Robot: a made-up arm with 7 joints.
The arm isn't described. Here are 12 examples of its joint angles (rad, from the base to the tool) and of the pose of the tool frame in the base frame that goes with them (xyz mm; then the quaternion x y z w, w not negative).
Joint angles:
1: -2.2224 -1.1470 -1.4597 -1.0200 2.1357 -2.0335 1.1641
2: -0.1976 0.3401 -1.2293 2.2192 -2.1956 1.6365 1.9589
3: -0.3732 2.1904 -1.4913 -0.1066 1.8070 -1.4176 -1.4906
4: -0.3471 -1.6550 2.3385 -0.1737 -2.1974 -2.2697 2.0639
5: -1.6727 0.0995 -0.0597 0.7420 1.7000 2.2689 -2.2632
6: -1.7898 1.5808 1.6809 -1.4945 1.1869 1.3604 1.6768
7: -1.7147 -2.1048 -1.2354 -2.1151 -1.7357 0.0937 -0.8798
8: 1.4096 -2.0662 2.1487 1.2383 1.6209 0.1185 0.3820
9: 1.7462 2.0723 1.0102 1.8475 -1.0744 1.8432 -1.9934
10: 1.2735 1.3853 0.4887 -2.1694 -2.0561 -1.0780 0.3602
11: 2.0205 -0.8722 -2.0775 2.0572 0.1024 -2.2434 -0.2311
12: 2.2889 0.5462 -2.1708 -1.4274 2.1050 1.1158 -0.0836
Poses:
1: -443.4 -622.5 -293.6 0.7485 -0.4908 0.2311 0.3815
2: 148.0 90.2 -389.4 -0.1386 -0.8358 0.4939 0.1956
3: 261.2 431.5 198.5 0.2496 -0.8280 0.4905 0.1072
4: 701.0 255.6 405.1 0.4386 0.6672 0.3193 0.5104
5: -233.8 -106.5 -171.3 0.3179 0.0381 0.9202 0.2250
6: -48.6 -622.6 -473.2 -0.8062 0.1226 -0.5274 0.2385
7: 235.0 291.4 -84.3 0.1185 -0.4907 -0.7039 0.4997
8: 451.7 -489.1 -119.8 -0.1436 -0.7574 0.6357 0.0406
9: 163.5 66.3 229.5 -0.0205 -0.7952 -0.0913 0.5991
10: 333.6 26.7 446.9 -0.2663 0.4742 0.6681 0.5078
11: -1.1 164.1 -279.3 0.8940 0.0531 0.3112 0.3180
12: 111.6 -125.4 584.9 0.1855 -0.1323 -0.9728 0.0426
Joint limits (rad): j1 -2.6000..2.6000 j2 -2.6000..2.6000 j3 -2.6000..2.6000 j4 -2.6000..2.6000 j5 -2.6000..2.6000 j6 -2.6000..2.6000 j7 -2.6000..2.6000
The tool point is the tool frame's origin. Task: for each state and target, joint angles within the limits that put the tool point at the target. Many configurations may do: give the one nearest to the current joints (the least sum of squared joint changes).
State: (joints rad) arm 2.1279 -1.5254 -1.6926 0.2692 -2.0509 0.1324 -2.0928
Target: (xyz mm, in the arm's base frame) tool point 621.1 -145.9 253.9
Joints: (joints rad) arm 1.5909 -1.3384 -1.5160 0.4361 -2.3348 0.0307 -1.9846
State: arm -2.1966 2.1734 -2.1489 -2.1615 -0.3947 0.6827 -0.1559
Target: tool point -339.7 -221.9 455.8
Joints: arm -1.9460 2.0269 -1.4556 -2.4232 -0.2664 0.2665 0.2737
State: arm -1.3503 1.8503 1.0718 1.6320 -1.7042 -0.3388 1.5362
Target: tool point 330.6 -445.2 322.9
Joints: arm -1.4586 1.9203 1.0727 1.7613 -1.6959 0.0560 1.2277
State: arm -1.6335 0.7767 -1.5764 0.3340 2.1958 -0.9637 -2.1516
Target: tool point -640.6 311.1 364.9
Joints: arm -1.8407 0.3941 -1.3760 -0.0564 2.1938 -1.0405 -2.2928
